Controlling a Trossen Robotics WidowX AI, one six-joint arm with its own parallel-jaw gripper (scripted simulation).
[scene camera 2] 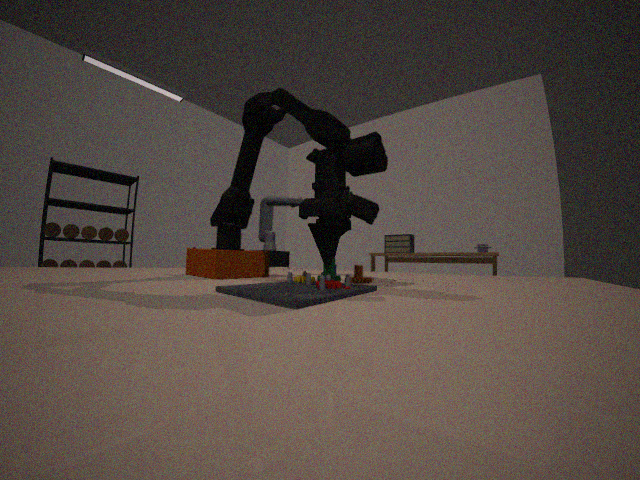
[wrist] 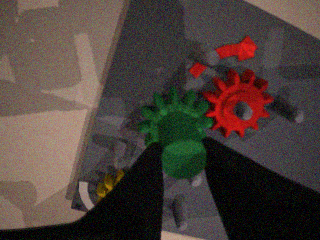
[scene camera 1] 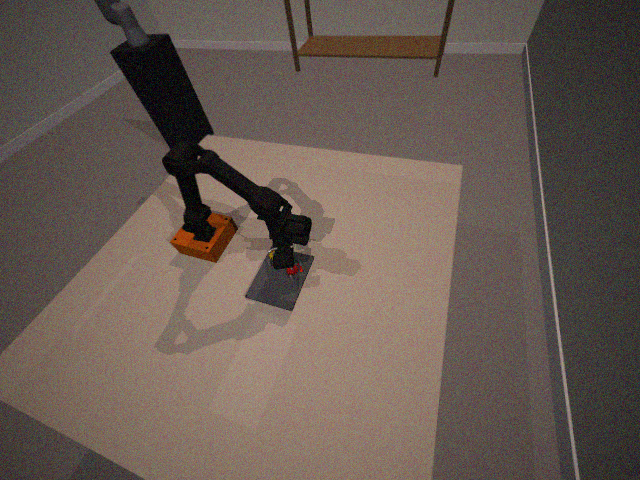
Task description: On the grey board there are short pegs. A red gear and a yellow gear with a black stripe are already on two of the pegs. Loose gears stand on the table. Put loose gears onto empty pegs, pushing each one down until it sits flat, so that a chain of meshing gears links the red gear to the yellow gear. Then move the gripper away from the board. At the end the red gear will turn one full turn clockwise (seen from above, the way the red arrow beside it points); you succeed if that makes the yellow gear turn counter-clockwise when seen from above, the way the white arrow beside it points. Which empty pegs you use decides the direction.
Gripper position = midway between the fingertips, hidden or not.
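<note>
There's a green gear [wrist: 176, 123] here, plus a red gear [wrist: 247, 89] and a red arrow [wrist: 245, 49]. You can see the gripper [scene camera 2: 328, 265] as well, and it's also there in scene camera 1 [scene camera 1: 288, 256] and in the wrist view [wrist: 180, 148].
</note>
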